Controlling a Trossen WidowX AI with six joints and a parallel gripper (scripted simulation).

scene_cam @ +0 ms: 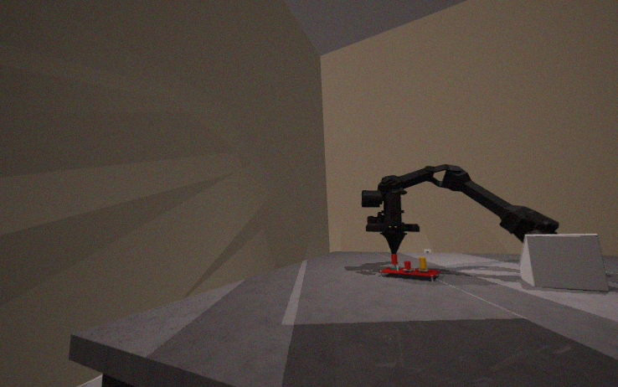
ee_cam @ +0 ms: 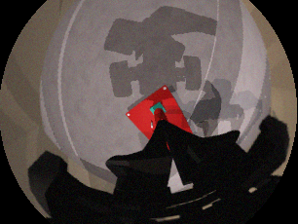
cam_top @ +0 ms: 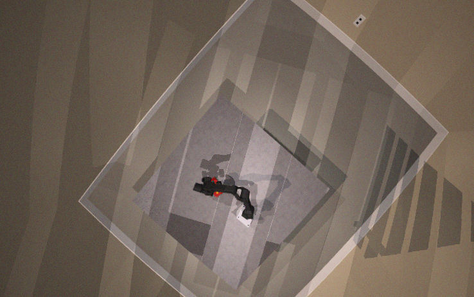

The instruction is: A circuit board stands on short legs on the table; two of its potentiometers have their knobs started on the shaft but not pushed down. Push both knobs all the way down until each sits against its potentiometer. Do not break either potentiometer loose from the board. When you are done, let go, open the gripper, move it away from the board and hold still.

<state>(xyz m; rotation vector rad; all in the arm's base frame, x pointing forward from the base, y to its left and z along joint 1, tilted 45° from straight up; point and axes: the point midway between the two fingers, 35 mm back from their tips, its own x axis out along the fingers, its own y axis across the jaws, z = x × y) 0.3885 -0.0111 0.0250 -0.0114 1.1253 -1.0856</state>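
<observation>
Right now the red knob is 2 cm below my gripper tip. Round my gripper tip: yellow knob (8 cm behind, 3 cm to the left, 2 cm below).
</observation>
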